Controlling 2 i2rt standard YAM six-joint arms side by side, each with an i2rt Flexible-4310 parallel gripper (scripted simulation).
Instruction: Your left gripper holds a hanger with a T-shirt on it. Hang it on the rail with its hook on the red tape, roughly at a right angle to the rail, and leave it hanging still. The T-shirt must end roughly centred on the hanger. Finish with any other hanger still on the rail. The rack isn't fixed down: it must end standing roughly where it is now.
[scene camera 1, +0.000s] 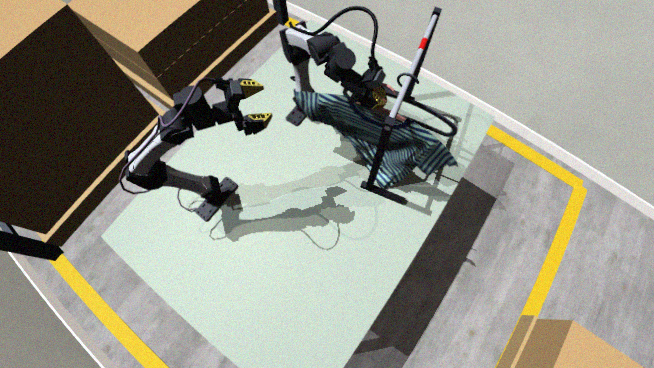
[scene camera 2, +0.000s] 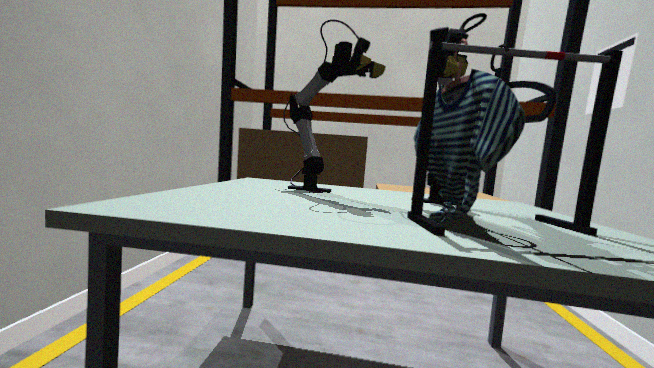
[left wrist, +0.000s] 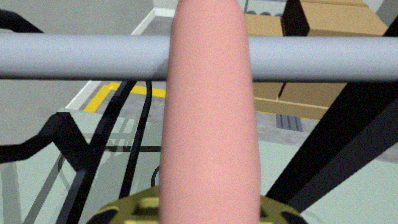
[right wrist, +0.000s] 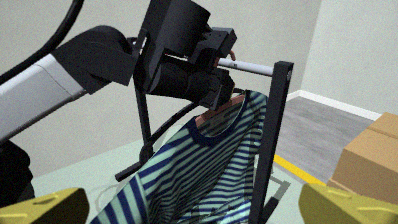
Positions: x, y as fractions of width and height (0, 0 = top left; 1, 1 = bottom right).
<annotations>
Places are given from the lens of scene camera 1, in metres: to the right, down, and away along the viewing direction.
my left gripper (scene camera 1: 0.59, 0.28): 0.17, -0.24, 0.91
my right gripper (scene camera 1: 0.41, 0.27): -0.16, -0.23, 0.82
blue-striped t-shirt (scene camera 1: 0.55, 0.34): 0.12, -0.20, 1.08
</annotations>
